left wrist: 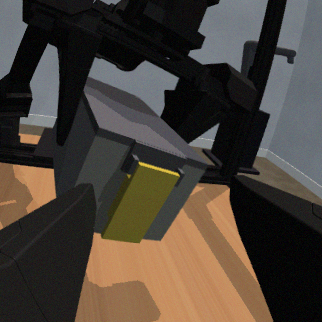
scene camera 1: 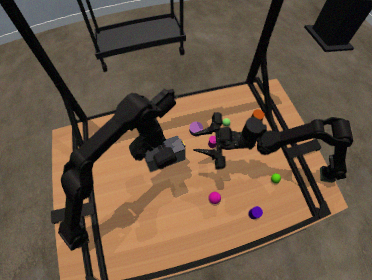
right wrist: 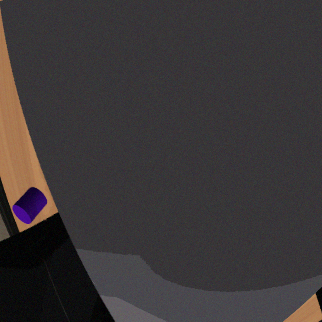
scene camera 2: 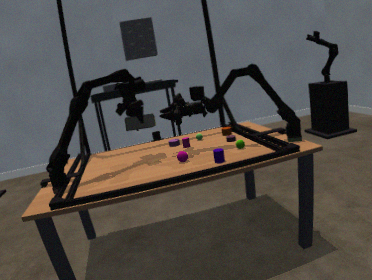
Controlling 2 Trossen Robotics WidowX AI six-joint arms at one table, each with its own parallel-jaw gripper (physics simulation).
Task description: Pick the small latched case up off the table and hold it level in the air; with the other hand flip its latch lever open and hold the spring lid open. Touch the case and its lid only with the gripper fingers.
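Places are measured from the left arm's base along level axes (x ahead, y left, z up), in millimetres.
Pixels of known places: left gripper, fingertip midpoint: (left wrist: 162,191) (scene camera 1: 193,142) (scene camera 2: 159,113); right gripper, fingertip midpoint: (right wrist: 208,198) (scene camera 2: 141,124); left arm's base, link origin: (scene camera 1: 328,173) (scene camera 2: 294,135); right arm's base, link origin: (left wrist: 6,140) (scene camera 1: 79,237) (scene camera 2: 60,185).
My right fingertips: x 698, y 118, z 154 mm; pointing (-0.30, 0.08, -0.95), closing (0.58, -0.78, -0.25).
Note:
For each thing: its top centre in the pictures, then the offset to it from my right fingertips. "pt": a spot on its surface instead.
- grey case, surface spot: (right wrist: 190,150) pt dx +38, dy +28, dz +45 mm
- yellow latch lever, top centre: (left wrist: 148,161) dx -52, dy -40, dz +28 mm
- purple disc, top centre: (scene camera 1: 196,127) dx -70, dy -214, dz -145 mm
- magenta cylinder, top centre: (scene camera 1: 213,139) dx -153, dy -161, dz -127 mm
- light green ball, top centre: (scene camera 1: 227,120) dx -199, dy -275, dz -136 mm
- orange cylinder, top centre: (scene camera 1: 258,114) (scene camera 2: 226,128) dx -344, dy -343, dz -135 mm
- magenta ball, top centre: (scene camera 1: 215,196) (scene camera 2: 181,151) dx -200, dy +76, dz -125 mm
- blue-purple cylinder, top centre: (right wrist: 20,214) (scene camera 1: 257,211) (scene camera 2: 218,149) dx -365, dy +106, dz -123 mm
The grey case (scene camera 1: 176,144) (scene camera 2: 141,123) (left wrist: 122,117) (right wrist: 190,150) hangs above the table, roughly level in scene camera 2. Its grey surface fills most of the right wrist view. My right gripper (scene camera 1: 161,151) (scene camera 2: 132,119) is shut on the case, a finger on either side; its fingertips are hard to make out in the right wrist view. The yellow latch lever (left wrist: 142,202) lies down over the case's end face, and the lid looks closed. My left gripper (scene camera 1: 195,141) (scene camera 2: 162,115) (left wrist: 162,191) is open and empty, its fingers spread before the lever end, apart from the case.
On the table are a purple disc (scene camera 1: 196,128), magenta cylinder (scene camera 1: 213,141), light green ball (scene camera 1: 226,121), orange cylinder (scene camera 1: 258,115), green ball (scene camera 1: 276,178), magenta ball (scene camera 1: 215,198) and blue-purple cylinder (scene camera 1: 256,212) (right wrist: 30,205). Black frame posts rise at the table's sides.

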